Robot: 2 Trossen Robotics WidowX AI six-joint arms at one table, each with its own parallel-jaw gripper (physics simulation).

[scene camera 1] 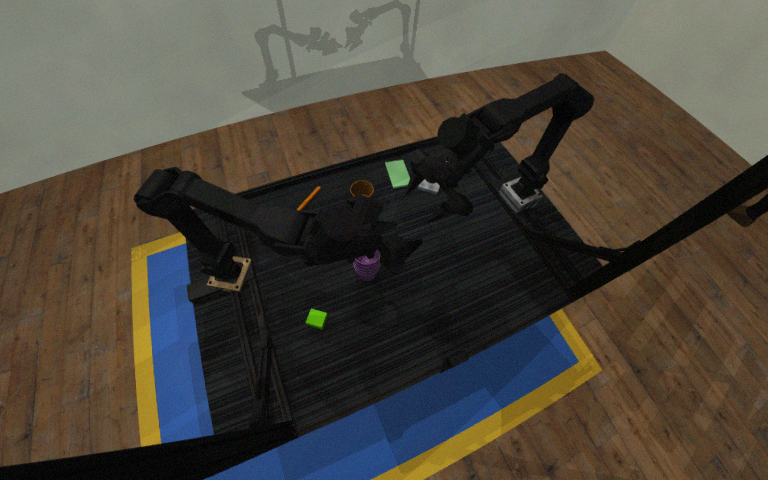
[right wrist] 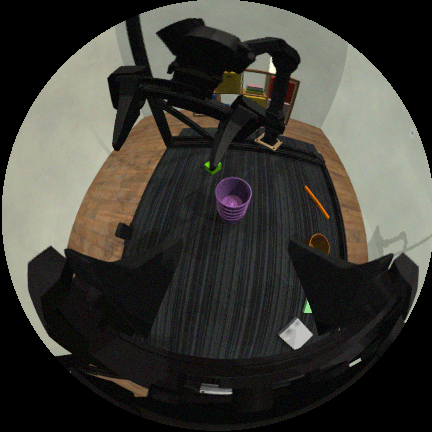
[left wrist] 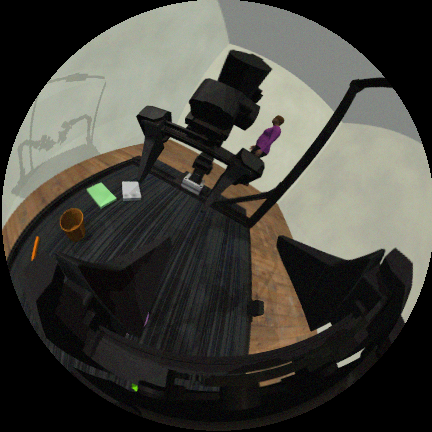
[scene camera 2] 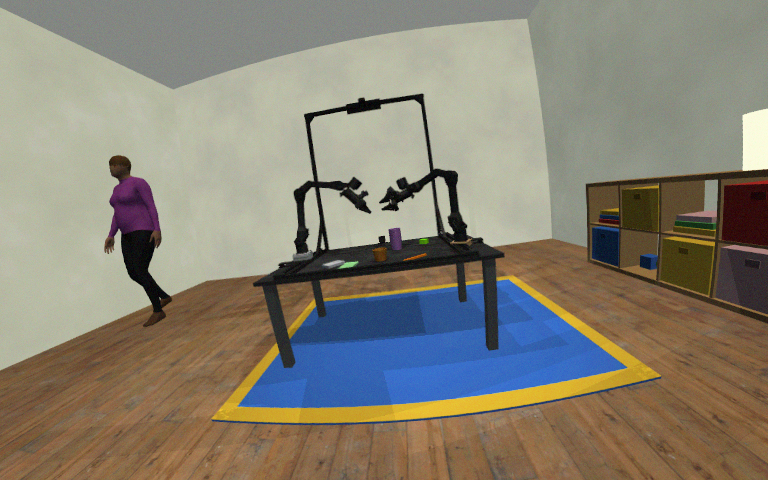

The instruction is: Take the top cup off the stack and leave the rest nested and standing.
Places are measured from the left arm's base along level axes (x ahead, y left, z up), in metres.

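Where they show: left gripper, fingertip midpoint: (scene camera 1: pixel 408 232) (right wrist: pixel 163 156) (left wrist: pixel 224 241) (scene camera 2: pixel 380 206); right gripper, fingertip midpoint: (scene camera 1: pixel 415 207) (right wrist: pixel 237 244) (left wrist: pixel 169 196) (scene camera 2: pixel 371 213); left arm's base, origin of the base link: (scene camera 1: pixel 229 271) (right wrist: pixel 268 140) (scene camera 2: pixel 461 240); right arm's base, origin of the base link: (scene camera 1: pixel 522 189) (left wrist: pixel 195 179) (scene camera 2: pixel 302 252).
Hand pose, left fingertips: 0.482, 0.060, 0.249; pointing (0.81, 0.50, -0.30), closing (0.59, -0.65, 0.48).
Each offset is from my left fingertips to the top centre of the thing, as dx, dy, dz. "spot": to the spot under its first point.
A stack of nested purple cups (scene camera 1: pixel 367 267) (scene camera 2: pixel 395 238) (right wrist: pixel 233 200) stands upright on the table, with several rims showing below the open top cup. In scene camera 1 the left arm hides part of its top; in the left wrist view a thin purple sliver @[spot: -0.072, -0.014, -0.147] (left wrist: pixel 146 319) shows beside a finger. My left gripper (scene camera 2: pixel 384 204) (left wrist: pixel 224 241) (right wrist: pixel 163 156) is open and empty, above and apart from the stack. My right gripper (scene camera 1: pixel 420 206) (scene camera 2: pixel 369 211) (left wrist: pixel 169 196) (right wrist: pixel 237 244) is open and empty, high above the table, off to the right of the stack in scene camera 1.
An orange-brown cup @[-0.155, +0.271, -0.217] (scene camera 1: pixel 361 189) (scene camera 2: pixel 379 254) (left wrist: pixel 74 225) stands behind the stack in scene camera 1. An orange stick @[-0.335, +0.234, -0.268] (scene camera 1: pixel 308 198), a pale green pad @[-0.045, +0.412, -0.268] (scene camera 1: pixel 397 173) and a white box @[+0.076, +0.401, -0.263] (right wrist: pixel 295 333) lie nearby. A bright green block @[-0.201, -0.147, -0.250] (scene camera 1: pixel 316 318) lies nearer the front left.
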